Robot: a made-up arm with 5 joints.
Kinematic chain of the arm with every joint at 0, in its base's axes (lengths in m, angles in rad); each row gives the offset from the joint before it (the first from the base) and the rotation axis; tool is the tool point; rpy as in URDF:
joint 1: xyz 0.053 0 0.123 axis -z
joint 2: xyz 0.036 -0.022 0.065 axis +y
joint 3: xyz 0.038 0 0.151 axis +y
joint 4: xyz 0.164 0 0.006 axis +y
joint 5: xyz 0.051 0.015 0 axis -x
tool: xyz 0 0 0 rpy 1.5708 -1.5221 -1.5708
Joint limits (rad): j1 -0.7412..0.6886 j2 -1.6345..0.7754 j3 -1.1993..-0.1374 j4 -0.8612..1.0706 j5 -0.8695..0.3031
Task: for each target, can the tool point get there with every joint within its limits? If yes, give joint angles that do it. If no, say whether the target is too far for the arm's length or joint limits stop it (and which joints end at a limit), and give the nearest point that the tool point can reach.
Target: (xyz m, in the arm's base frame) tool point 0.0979 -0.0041 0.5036
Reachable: yes | joints -0.0637 -0.7963 -0.4564 0.7363 -0.3510
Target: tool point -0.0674 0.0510 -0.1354
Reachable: no: joint limits stop it (at a limit: joint 2, joint 3, joint 4) | nearest point -0.2404 0.1243 0.2335 | short by 0.414 m
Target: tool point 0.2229 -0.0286 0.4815
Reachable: yes | joints 0.1260 -0.2988 -0.6302 0.8700 -0.0569
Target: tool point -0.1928 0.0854 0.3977
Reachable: yes | joints 0.3612 -1.3658 -1.1126 0.4385 -0.7745
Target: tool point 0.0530 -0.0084 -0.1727
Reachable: no: joint limits stop it (at a limit: joint 1, joint 2, joint 3, joint 4) | nearest point 0.2780 -0.1942 0.1259 | short by 0.417 m
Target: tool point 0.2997 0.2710 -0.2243
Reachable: no: too far | nearest point 0.2877 0.2054 0.1260 | short by 0.357 m
